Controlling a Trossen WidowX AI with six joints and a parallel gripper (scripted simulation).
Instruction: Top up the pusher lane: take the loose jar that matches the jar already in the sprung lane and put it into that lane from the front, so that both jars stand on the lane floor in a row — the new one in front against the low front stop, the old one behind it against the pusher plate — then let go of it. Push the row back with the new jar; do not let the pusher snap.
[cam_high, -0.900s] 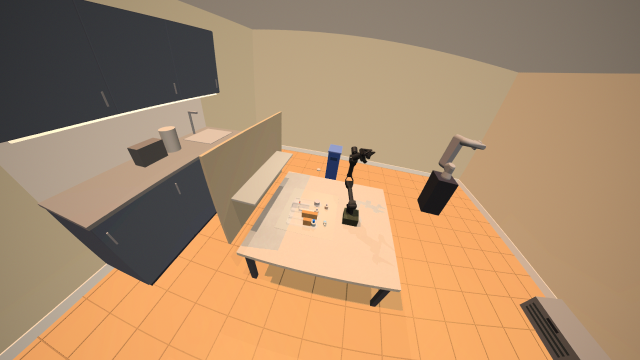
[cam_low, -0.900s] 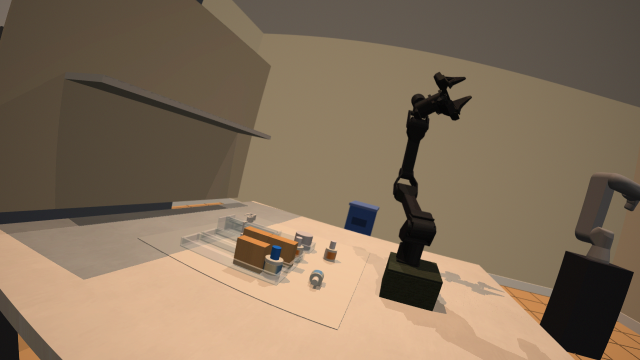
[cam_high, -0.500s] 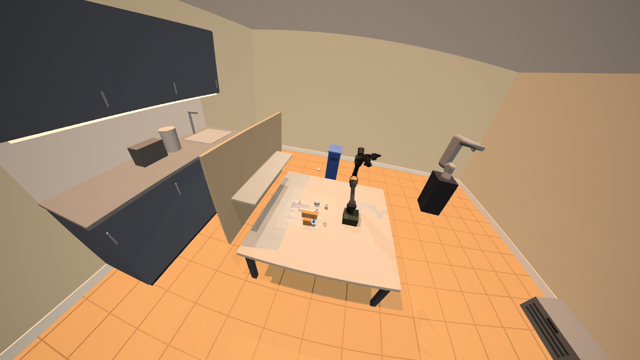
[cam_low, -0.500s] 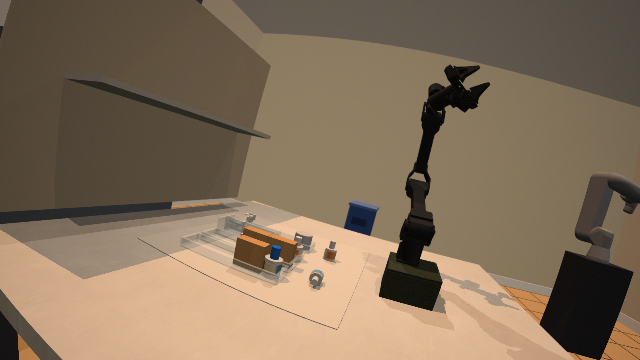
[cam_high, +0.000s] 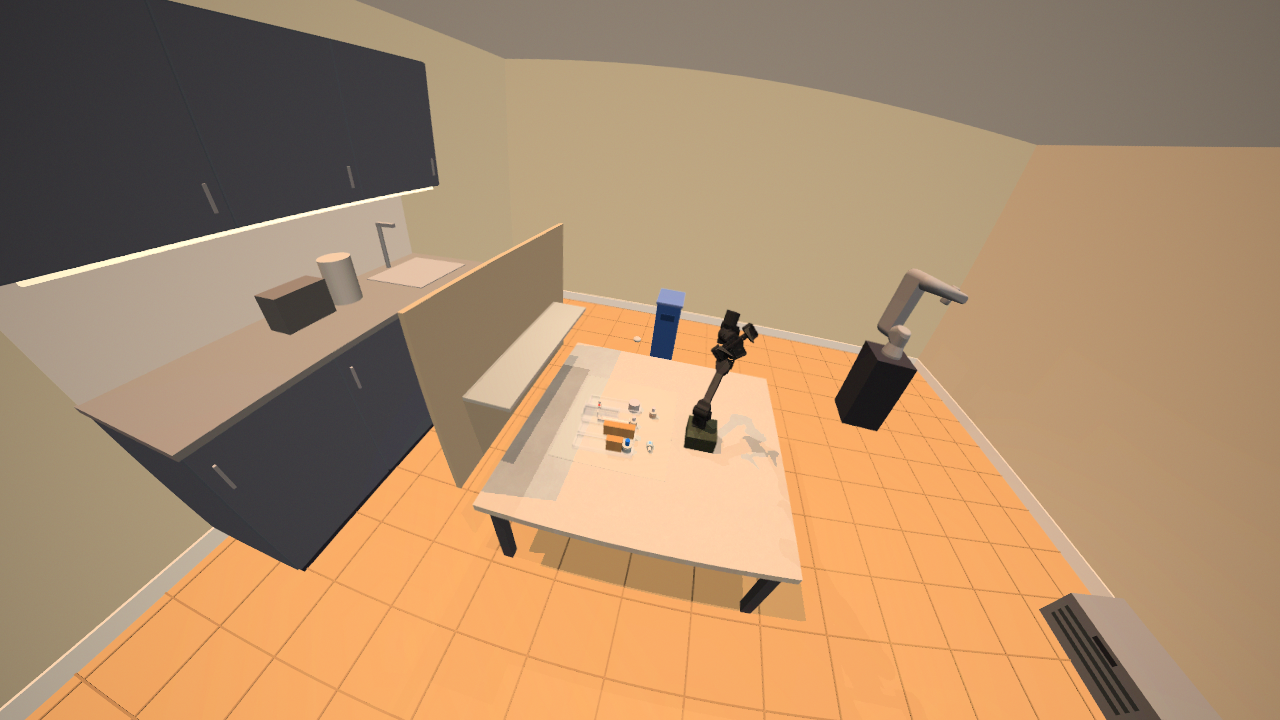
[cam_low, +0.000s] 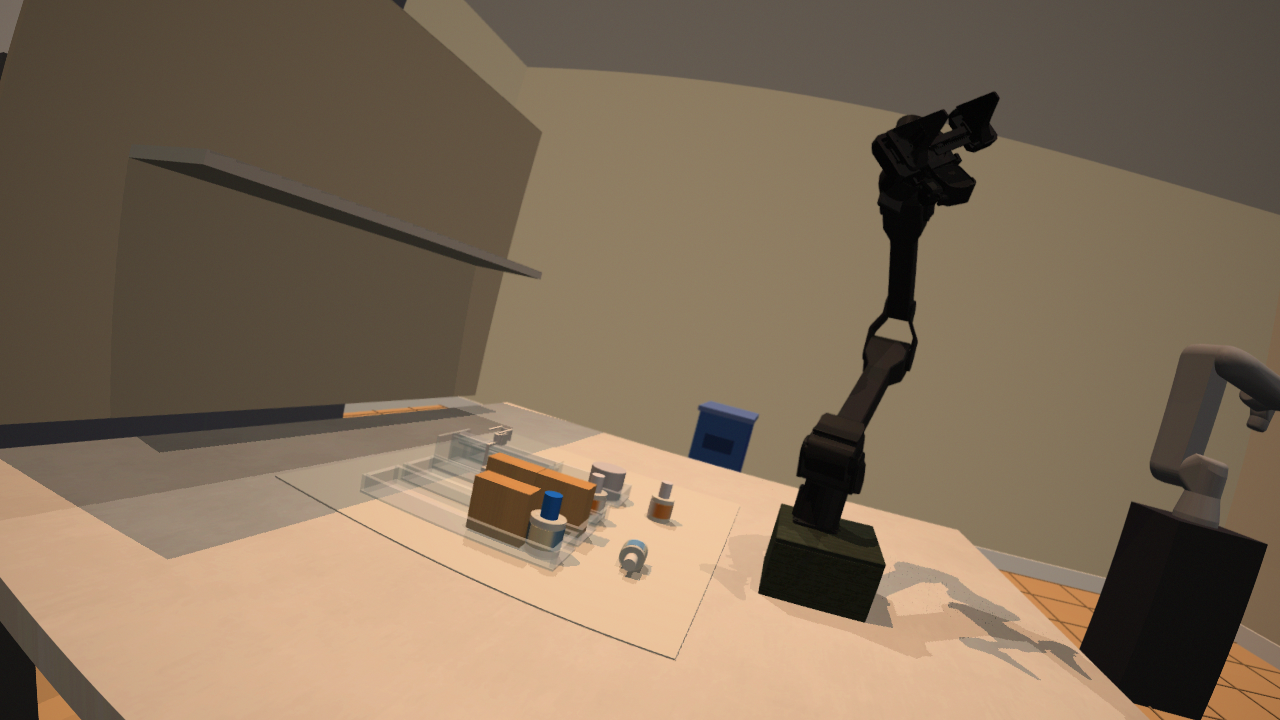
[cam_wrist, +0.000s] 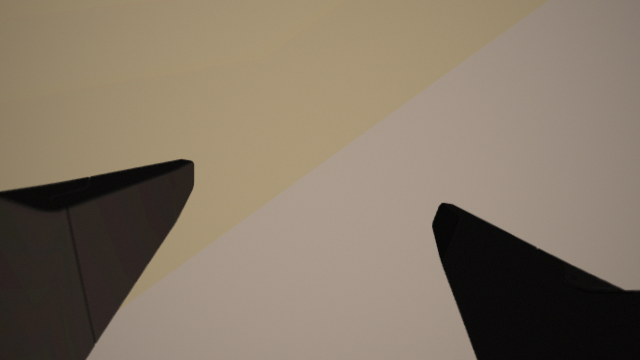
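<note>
Right now my gripper tip is 610 mm above the grey jar, 420 mm short of it and 240 mm to the left of it. Also, from my gripper tip: shelf (900 mm ahead, 270 mm below, 100 mm to the right).
</note>
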